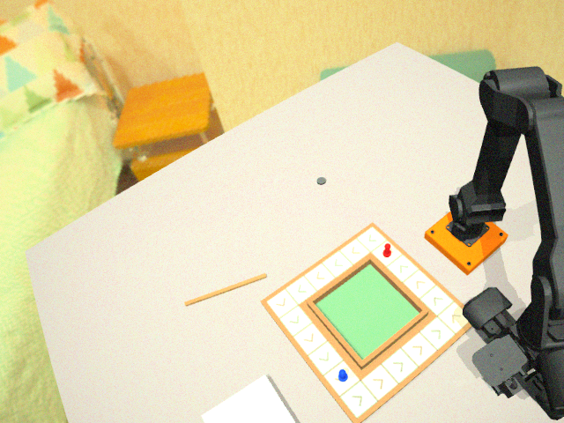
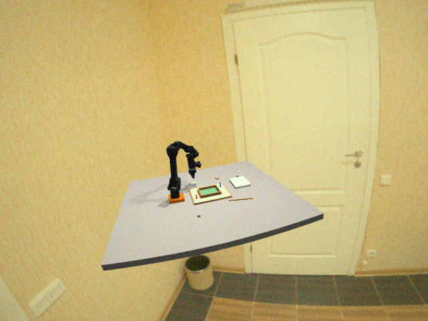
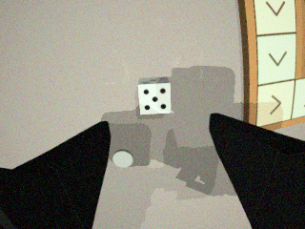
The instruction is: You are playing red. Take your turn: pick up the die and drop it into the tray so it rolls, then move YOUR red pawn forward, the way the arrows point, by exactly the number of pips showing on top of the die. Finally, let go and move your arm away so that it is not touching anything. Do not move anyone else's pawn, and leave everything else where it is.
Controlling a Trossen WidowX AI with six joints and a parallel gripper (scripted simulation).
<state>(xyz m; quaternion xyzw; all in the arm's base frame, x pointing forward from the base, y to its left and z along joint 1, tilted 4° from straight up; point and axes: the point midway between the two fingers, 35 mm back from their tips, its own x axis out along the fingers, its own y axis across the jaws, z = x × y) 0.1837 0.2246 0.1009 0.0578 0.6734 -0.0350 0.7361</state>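
The white die lies 60 mm below my gripper tip. Round my gripper tip: red pawn: 30 mm behind, 300 mm to the right, 50 mm below; then green tray: 80 mm ahead, 230 mm to the right, 70 mm below; then blue pawn: 190 mm ahead, 160 mm to the right, 50 mm below.
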